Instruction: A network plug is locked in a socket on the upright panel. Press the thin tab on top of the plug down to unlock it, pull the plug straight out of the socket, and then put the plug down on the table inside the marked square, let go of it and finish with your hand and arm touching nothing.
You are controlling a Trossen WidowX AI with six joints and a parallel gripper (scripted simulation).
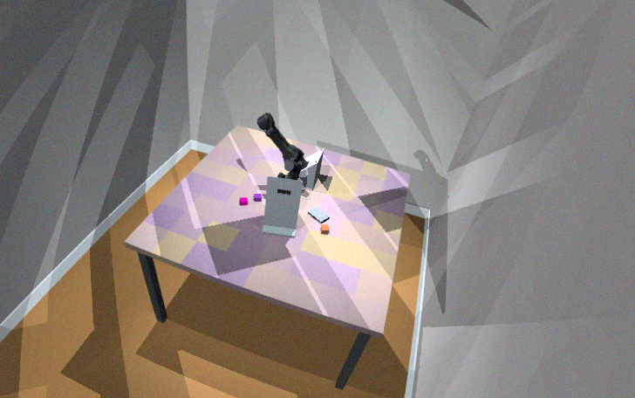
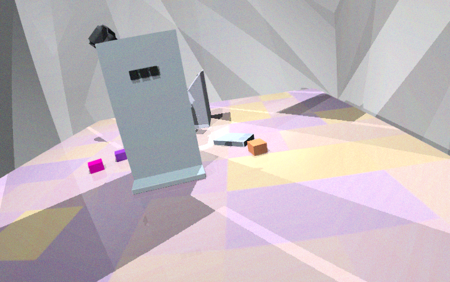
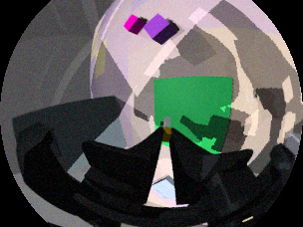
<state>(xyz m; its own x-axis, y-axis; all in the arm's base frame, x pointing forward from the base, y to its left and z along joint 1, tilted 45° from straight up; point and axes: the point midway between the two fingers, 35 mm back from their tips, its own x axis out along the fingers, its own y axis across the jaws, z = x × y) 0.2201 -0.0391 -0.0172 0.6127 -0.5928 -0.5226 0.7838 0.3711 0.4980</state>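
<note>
My gripper tip is 10 mm past the green mark, 10 mm to the left of it and 40 mm above it. From my gripper tip the other things lie so: purple cube: 30 mm ahead, 150 mm to the right, 30 mm below; flat light-grey block: 200 mm to the left, 40 mm below; network plug: right at my gripper tip.
</note>
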